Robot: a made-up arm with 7 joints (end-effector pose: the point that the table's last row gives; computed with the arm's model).
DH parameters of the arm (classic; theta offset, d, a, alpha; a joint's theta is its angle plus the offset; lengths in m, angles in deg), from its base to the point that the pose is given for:
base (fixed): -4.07 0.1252 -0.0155 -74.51
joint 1: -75.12 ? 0.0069 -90
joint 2: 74 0.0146 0.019 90
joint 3: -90 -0.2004 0.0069 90
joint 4: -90 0.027 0.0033 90
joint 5: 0 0.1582 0.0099 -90
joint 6: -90 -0.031 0.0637 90
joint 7: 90 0.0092 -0.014 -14.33
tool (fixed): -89.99 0.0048 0 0
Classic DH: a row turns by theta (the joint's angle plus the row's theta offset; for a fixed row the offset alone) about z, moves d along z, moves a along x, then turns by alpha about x.
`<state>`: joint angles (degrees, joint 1 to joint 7).
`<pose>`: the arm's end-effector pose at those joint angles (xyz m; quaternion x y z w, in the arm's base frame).
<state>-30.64 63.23 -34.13 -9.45 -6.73 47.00 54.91</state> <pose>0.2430 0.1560 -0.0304 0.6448 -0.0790 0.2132 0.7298</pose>
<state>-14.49 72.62 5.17 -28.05 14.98 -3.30 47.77</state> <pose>0.2093 0.1418 0.1047 0.5125 -0.5999 0.1020 0.6059</pose>
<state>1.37 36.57 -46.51 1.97 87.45 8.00 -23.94</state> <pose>0.0841 0.1015 -0.1800 0.7162 0.0580 -0.5934 0.3628</pose>
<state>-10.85 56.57 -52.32 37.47 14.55 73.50 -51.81</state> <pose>0.0620 0.3165 -0.1379 0.3083 0.8815 -0.0407 0.3554</pose>
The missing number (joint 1, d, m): 0.0726
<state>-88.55 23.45 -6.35 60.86 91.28 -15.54 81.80</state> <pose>0.4103 0.0800 0.1209 0.5635 -0.7193 0.2417 0.3264</pose>
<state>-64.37 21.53 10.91 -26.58 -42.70 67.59 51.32</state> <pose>0.2210 0.0144 0.2058 -0.0224 -0.1729 0.1505 0.9731</pose>
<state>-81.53 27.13 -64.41 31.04 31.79 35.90 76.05</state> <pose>0.3776 -0.0172 0.0658 0.6019 -0.6105 0.2781 0.4333</pose>
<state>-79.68 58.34 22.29 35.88 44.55 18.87 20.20</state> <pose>0.2860 0.3149 0.2527 0.4798 -0.2390 0.5691 0.6236</pose>
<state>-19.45 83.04 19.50 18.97 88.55 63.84 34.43</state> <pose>0.1535 0.3803 0.2455 -0.8128 0.0333 -0.5560 0.1703</pose>
